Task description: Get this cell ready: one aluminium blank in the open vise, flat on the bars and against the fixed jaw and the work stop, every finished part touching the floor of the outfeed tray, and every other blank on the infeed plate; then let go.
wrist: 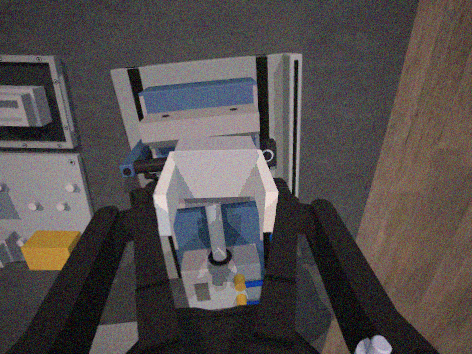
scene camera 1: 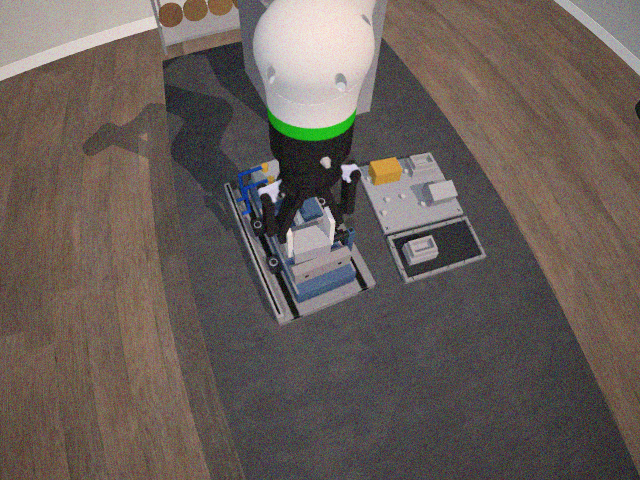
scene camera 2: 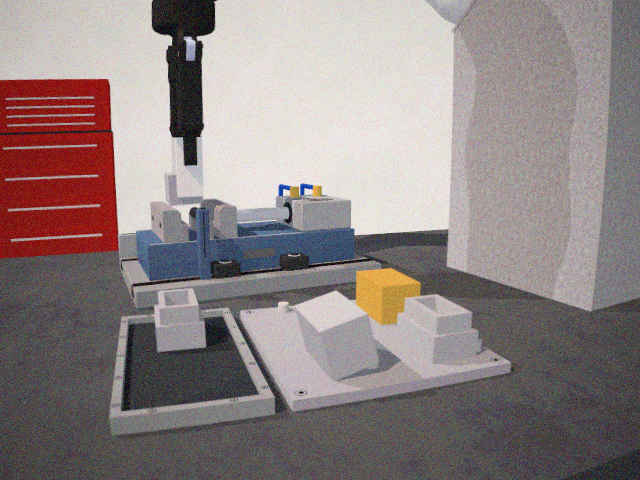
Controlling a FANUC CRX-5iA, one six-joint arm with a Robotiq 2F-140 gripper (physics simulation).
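Places are measured from the arm's base along level axes (x left, y back, z up), in centimetres.
Where they show: gripper, fingertip midpoint: [wrist: 216, 167] [scene camera 1: 308, 243] [scene camera 2: 187, 193].
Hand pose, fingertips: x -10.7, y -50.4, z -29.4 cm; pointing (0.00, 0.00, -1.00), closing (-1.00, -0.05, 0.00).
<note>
Things, the pixels of their top centre, and the offset from my fingertips. "pt": a spot on its surface instead.
- aluminium blank at its top centre: [wrist: 216, 176] [scene camera 2: 182, 172] [scene camera 1: 309, 237] dx +0.0, dy -0.5, dz +2.7 cm
- open vise at its top centre: [wrist: 219, 227] [scene camera 2: 242, 198] [scene camera 1: 294, 212] dx -0.5, dy +7.0, dz -0.9 cm
- work stop at a spot on its surface: [wrist: 128, 170] pt dx +7.7, dy +0.9, dz -0.9 cm
- infeed plate at its top centre: [scene camera 2: 359, 334] [wrist: 19, 213] [scene camera 1: 410, 189] dx +26.2, dy +12.1, dz -10.0 cm
- finished part at its top centre: [scene camera 2: 176, 297] [scene camera 1: 423, 245] dx +21.8, dy -2.6, dz -6.7 cm
- yellow block at its top centre: [scene camera 2: 387, 276] [wrist: 48, 259] [scene camera 1: 386, 166] dx +21.6, dy +16.8, dz -6.4 cm
My gripper [scene camera 1: 310, 233] [scene camera 2: 188, 157] [wrist: 216, 167] is shut on an aluminium blank [scene camera 1: 311, 242] [scene camera 2: 170, 190] [wrist: 216, 172]. It holds the blank over the gap between the fixed jaw [scene camera 1: 321, 264] [scene camera 2: 166, 222] [wrist: 200, 123] and the moving jaw [scene camera 2: 225, 220] of the open vise [scene camera 1: 326, 284] [scene camera 2: 320, 253] [wrist: 200, 95]. The blank's underside is near jaw-top height in scene camera 2. The work stop [scene camera 2: 203, 242] [wrist: 128, 170] is at the gap's side. Another blank [scene camera 1: 443, 191] [scene camera 2: 338, 335] sits tilted on the infeed plate [scene camera 1: 403, 215] [scene camera 2: 273, 341]. One finished part [scene camera 1: 420, 249] [scene camera 2: 180, 330] [wrist: 25, 106] stands in the outfeed tray [scene camera 1: 444, 269] [scene camera 2: 196, 414]; another [scene camera 1: 421, 163] [scene camera 2: 439, 330] is on the infeed plate.
A yellow block [scene camera 1: 385, 171] [scene camera 2: 385, 294] [wrist: 50, 250] stands at the infeed plate's back corner. Small pins [scene camera 1: 402, 196] [wrist: 34, 206] rise from the plate. Blue fittings [scene camera 1: 251, 178] [scene camera 2: 308, 187] stand at the vise's rear. A red cabinet [scene camera 2: 56, 165] is in the background.
</note>
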